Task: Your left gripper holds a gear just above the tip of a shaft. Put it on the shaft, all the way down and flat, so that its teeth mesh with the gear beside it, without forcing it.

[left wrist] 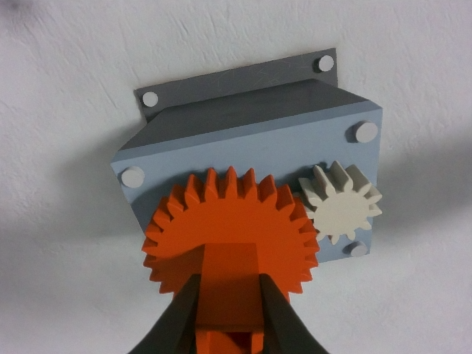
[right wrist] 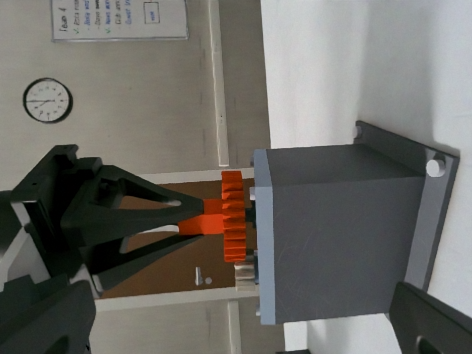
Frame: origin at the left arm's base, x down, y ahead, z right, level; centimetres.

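Seen in the pictures: left gripper, fingertip midpoint: point(left wrist: 230, 288) point(right wrist: 204, 217); right gripper, fingertip midpoint: point(right wrist: 242, 295).
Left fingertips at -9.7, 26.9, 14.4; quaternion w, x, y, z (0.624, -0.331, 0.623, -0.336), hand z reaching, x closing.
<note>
Pixels of each thing's middle, then the offset from my left fingertips to it, as dx, dy, dz. Level surfaces: height alone.
- orange gear at the middle of its body: point(left wrist: 230, 280) point(right wrist: 210, 216) +0.5, +0.1, -0.1
- shaft at the middle of its body: point(right wrist: 239, 215) +2.6, +0.0, +0.0
- cream gear at the middle of its body: point(left wrist: 334, 203) point(right wrist: 245, 269) +2.8, -4.3, -1.0
- white table at its surface level: dx +13.7
My left gripper point(left wrist: 230, 288) point(right wrist: 204, 217) is shut on the raised block of the orange gear point(left wrist: 230, 220) point(right wrist: 234, 220). In the right wrist view a narrow gap with a short dark piece of shaft point(right wrist: 250, 215) shows between the gear and the housing's blue-grey face. The gear looks about parallel to that face. The cream gear point(left wrist: 342, 212) point(right wrist: 245, 276) sits closer to the face. The orange rim overlaps part of its thickness, and their teeth adjoin. Whether they interlock fully is hard to tell. The gear hides the shaft in the left wrist view. My right gripper point(right wrist: 242, 295) is open and empty.
The grey housing point(left wrist: 250, 135) point(right wrist: 345, 240) has round pegs at its face corners, one point(left wrist: 132, 177) at upper left. Its base flange point(left wrist: 230, 77) point(right wrist: 435, 225) has bolt heads and rests on the white table point(left wrist: 60, 280) point(right wrist: 320, 60). A wall clock point(right wrist: 47, 100) and whiteboard point(right wrist: 120, 20) are in the background.
</note>
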